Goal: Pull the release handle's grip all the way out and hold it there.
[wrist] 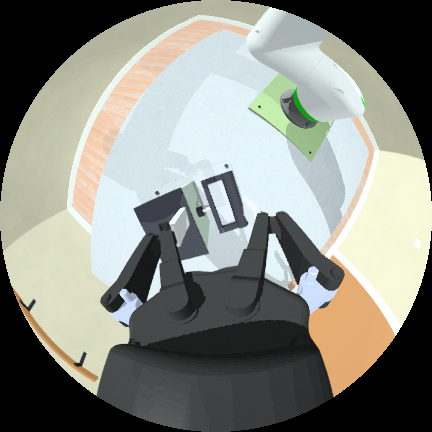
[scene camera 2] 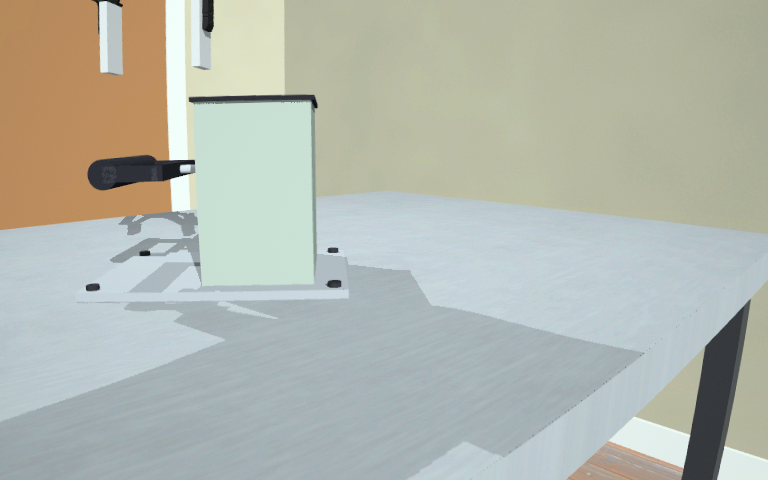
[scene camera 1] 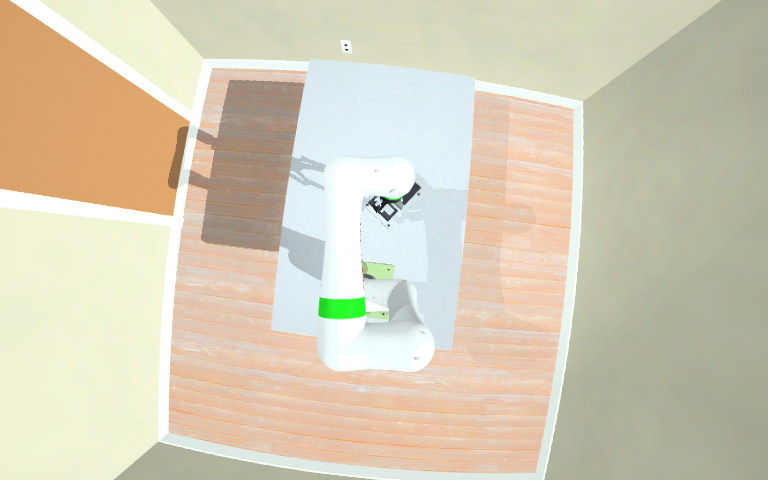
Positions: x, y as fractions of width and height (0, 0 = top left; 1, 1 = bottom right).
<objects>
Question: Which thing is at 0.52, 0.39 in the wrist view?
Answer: A base plate.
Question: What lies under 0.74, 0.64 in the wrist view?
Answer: My gripper.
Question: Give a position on a base plate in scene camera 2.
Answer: At 0.19, 0.58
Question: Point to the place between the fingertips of my gripper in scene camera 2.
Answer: At 0.20, 0.15
</objects>
